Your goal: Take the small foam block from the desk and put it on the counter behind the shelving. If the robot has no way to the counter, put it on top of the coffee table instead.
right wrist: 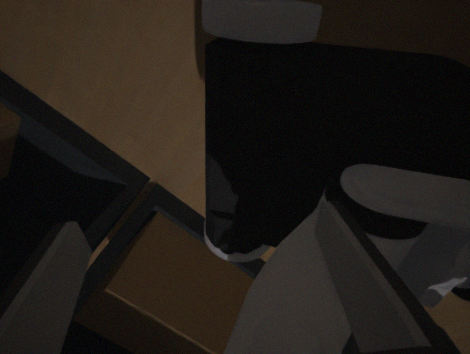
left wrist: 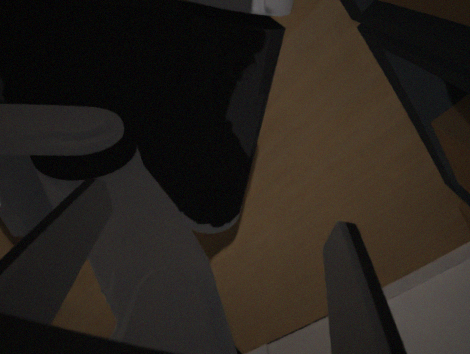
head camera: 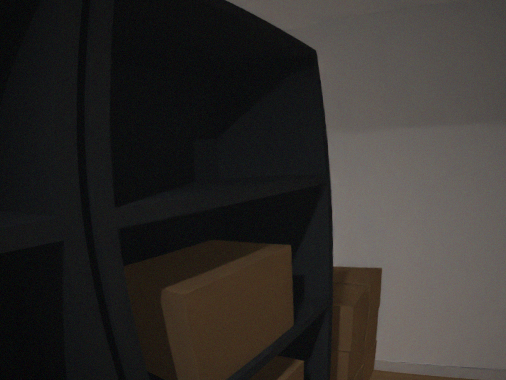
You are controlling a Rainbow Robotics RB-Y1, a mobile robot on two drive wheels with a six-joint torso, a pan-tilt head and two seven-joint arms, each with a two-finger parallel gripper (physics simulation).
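The dark shelving stands very close, filling the left and middle of the head view. It also shows at the right of the left wrist view and the lower left of the right wrist view. The foam block, desk, counter and coffee table do not show in these views. My left gripper is open with no object between its fingers, beside my dark base. My right gripper is open too, with no object held; shelving and a box show below and beyond its fingers.
A brown box sits on a shelf, with another box below it. Brown boxes stand past the shelving's right end, before a pale wall. Wood floor lies between my base and the shelving.
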